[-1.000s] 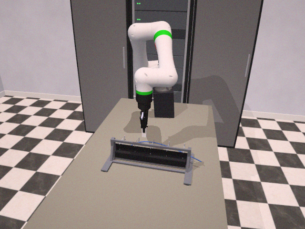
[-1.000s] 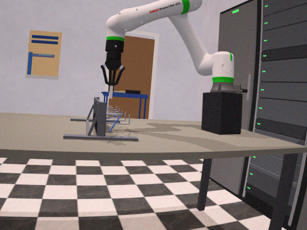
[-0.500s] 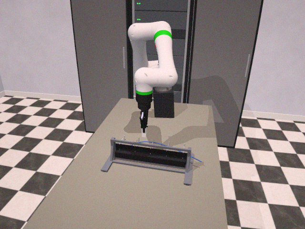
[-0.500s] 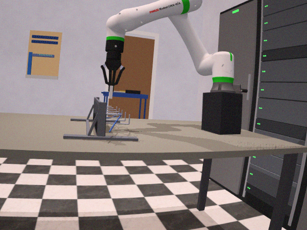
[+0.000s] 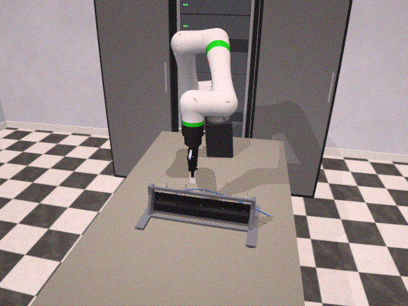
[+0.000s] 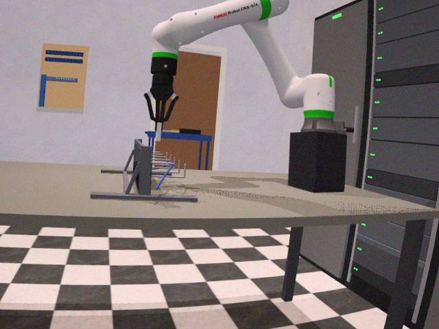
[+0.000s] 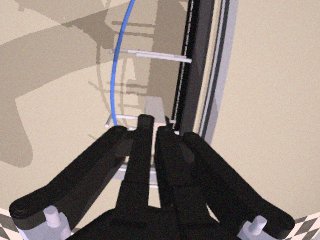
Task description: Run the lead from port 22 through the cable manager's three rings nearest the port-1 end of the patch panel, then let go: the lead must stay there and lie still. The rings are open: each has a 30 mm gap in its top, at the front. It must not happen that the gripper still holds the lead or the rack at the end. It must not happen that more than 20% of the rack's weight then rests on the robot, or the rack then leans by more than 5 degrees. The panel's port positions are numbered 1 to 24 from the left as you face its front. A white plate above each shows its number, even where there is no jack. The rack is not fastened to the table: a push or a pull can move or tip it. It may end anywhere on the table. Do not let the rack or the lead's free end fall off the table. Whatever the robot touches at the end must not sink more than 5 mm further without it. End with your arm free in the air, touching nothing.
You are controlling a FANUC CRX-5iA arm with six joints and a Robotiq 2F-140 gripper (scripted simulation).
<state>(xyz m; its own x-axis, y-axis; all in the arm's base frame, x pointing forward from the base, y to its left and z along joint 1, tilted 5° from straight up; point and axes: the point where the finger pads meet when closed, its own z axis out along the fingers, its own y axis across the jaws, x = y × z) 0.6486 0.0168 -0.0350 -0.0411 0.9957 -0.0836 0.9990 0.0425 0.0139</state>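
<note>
The grey rack is 110 mm below my hand, 60 mm ahead of it and 50 mm to the left of it. Also, from my hand: lead's free end (360 mm to the left, 140 mm below, 20 mm ahead).
</note>
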